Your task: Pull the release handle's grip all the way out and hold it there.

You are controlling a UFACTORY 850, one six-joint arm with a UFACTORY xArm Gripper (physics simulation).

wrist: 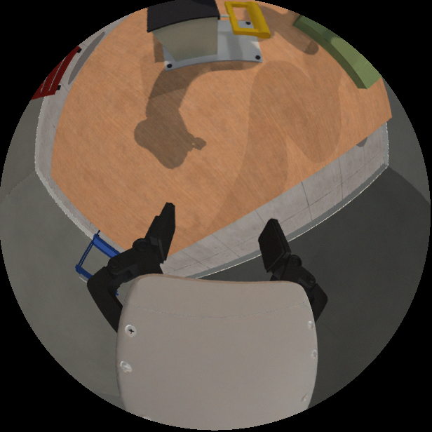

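The yellow grip of the release handle is a rectangular loop at the top of the wrist view. It stands beside a beige housing with a black top, and a thin light rod shows between them. The housing stands on a grey base plate with dark bolts. My gripper is wide open and empty, well apart from the handle, which lies far ahead of the fingertips. The upper edge of the housing is cut off by the view's edge.
A green block lies at the upper right on the wooden table top. A red slatted object shows at the left edge. A blue frame stands beyond the table behind the left finger. Shadows of the arm fall across the wood.
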